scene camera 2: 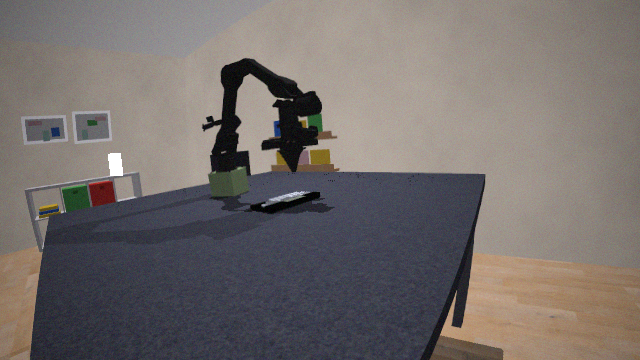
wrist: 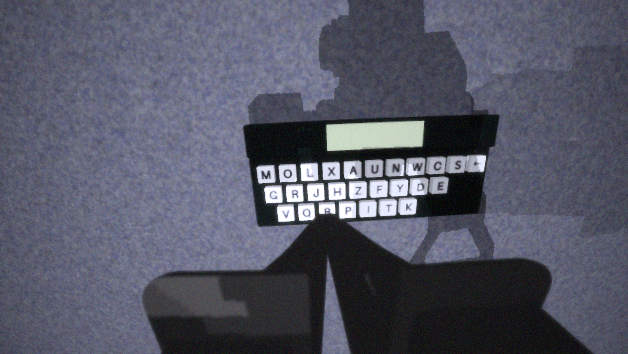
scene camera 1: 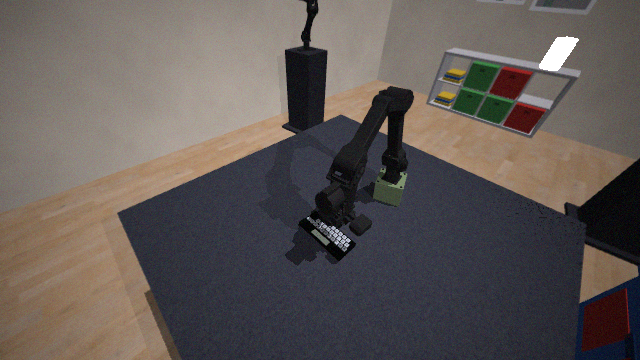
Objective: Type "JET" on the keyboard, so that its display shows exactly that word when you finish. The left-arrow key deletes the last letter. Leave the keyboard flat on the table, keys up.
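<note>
The black keyboard (scene camera 1: 334, 236) (scene camera 2: 287, 201) (wrist: 462, 201) lies flat on the table, its white keys up. In the wrist view its pale green display (wrist: 375, 135) shows no letters. The J key (wrist: 315, 192) and E key (wrist: 440, 186) are in the middle row, the T key (wrist: 388, 207) in the bottom row, and the left-arrow key (wrist: 476, 163) at the right end of the top row. My gripper (scene camera 2: 293, 170) (wrist: 325, 221) is shut and empty, pointing down. Its tips are above table level, apart from the keys, and cover the lower part of the B key in the wrist view.
The dark table (scene camera 1: 450, 280) (scene camera 2: 240, 280) carries the green block (scene camera 1: 390, 188) (scene camera 2: 229, 182) at my arm's base, behind the keyboard. My arm's shadow falls across part of the keyboard and the table beyond it. A black pedestal (scene camera 1: 306, 90) stands beyond the table's far corner.
</note>
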